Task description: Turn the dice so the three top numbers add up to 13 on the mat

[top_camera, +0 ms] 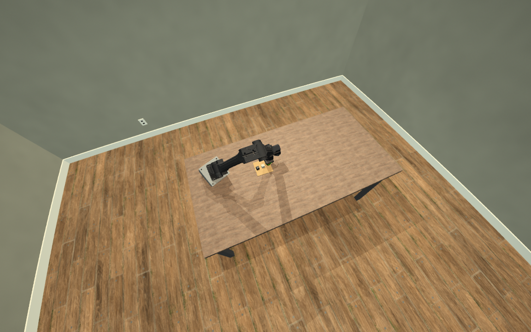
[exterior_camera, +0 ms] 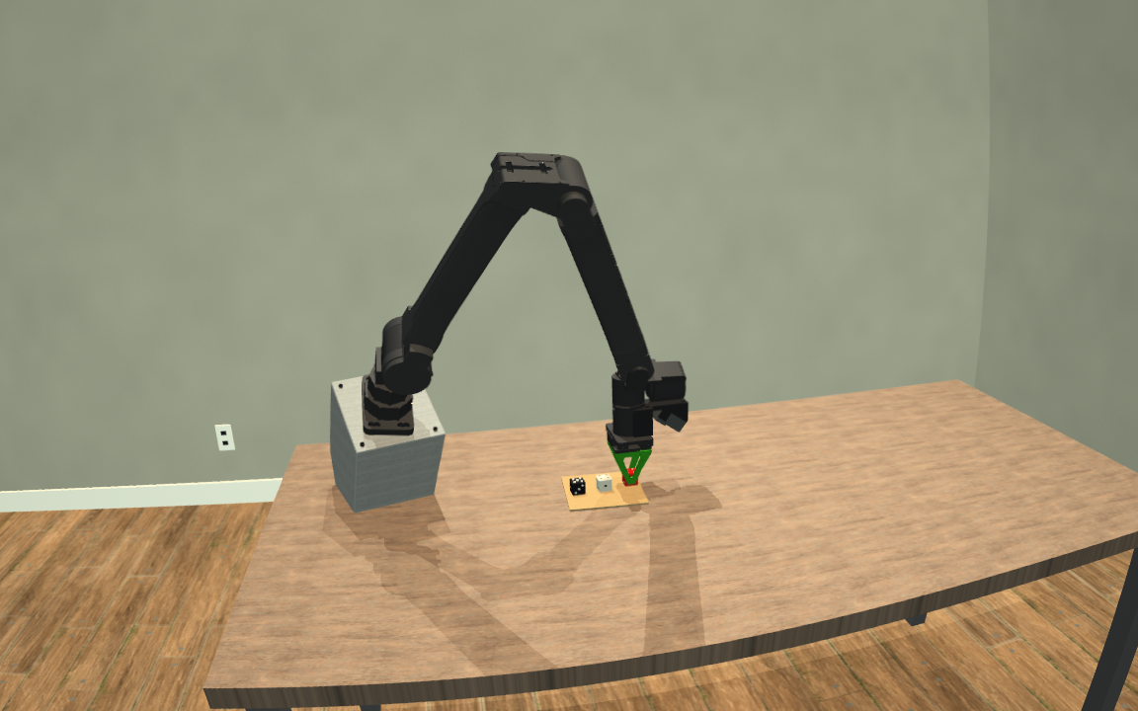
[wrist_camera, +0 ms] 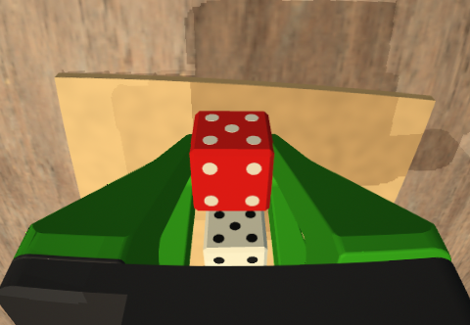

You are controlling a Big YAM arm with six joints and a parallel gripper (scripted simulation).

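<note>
Now: the red die right at my hand. Also, from my hand: tan mat (5 cm behind, 2 cm below); black die (10 cm behind, 1 cm to the left, 1 cm below); white die (5 cm behind, 1 cm below).
</note>
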